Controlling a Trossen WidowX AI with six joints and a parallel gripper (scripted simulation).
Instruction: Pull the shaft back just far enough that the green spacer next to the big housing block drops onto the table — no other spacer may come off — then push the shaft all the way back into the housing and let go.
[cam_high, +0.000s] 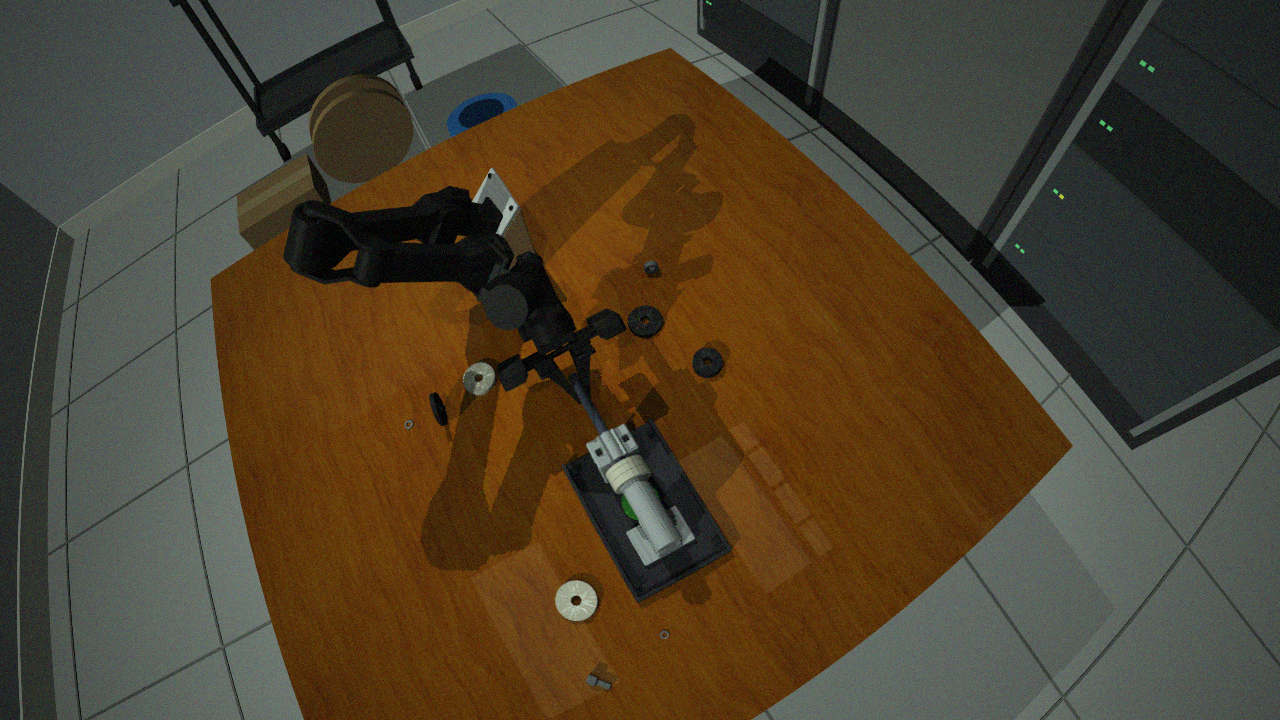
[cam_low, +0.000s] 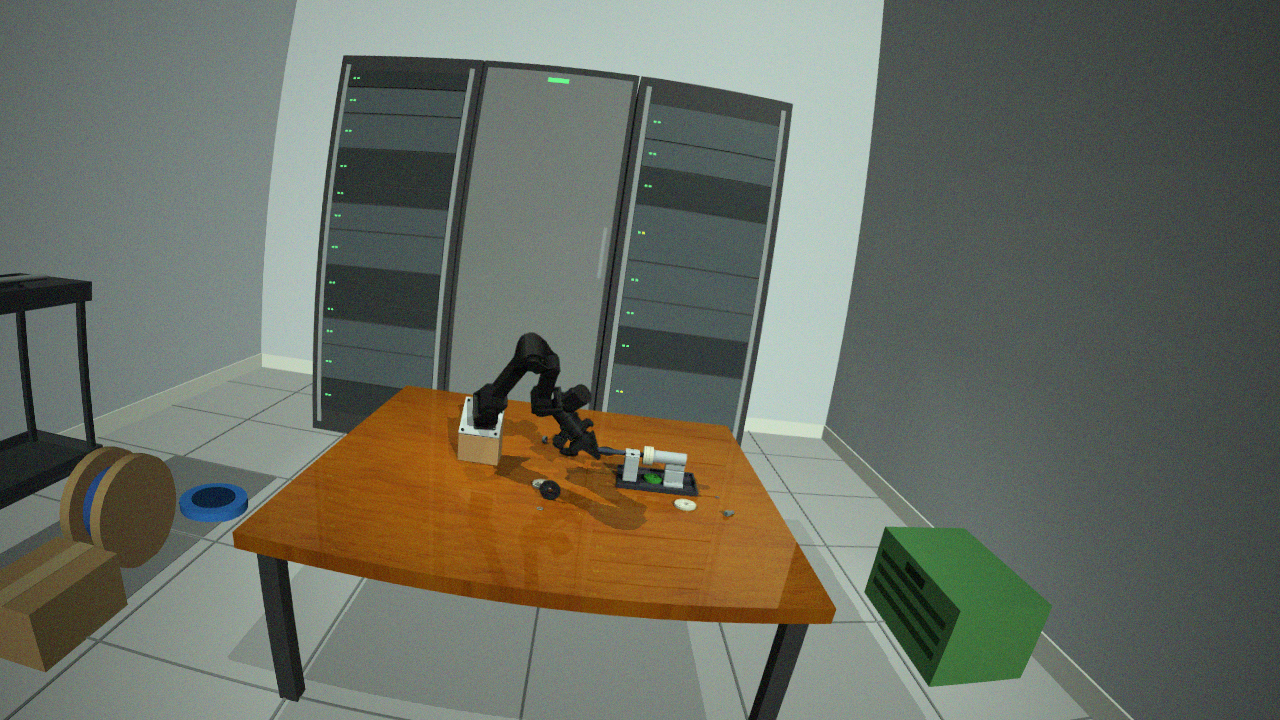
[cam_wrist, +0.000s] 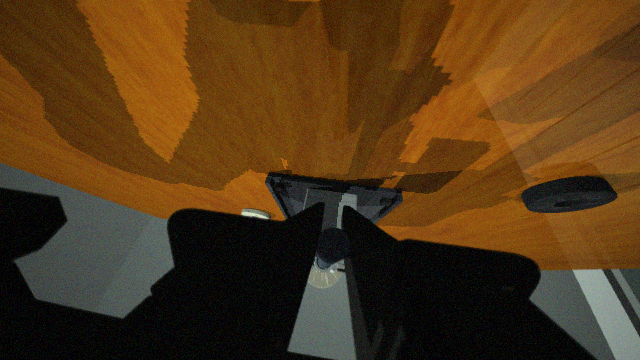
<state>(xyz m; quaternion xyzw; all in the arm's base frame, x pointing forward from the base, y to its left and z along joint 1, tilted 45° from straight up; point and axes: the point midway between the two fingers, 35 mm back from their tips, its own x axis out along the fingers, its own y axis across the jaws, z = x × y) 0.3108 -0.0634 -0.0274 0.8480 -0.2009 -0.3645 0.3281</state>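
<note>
Now: the dark shaft 60 mm ahead of my gripper tip, 10 mm to the right of it and 30 mm above it. Round my gripper tip: green spacer: 160 mm ahead, 20 mm to the right, 40 mm below; then cream spacer: 130 mm ahead, 10 mm to the right, 30 mm above; then nut: 160 mm behind, 230 mm to the left, 40 mm below.
</note>
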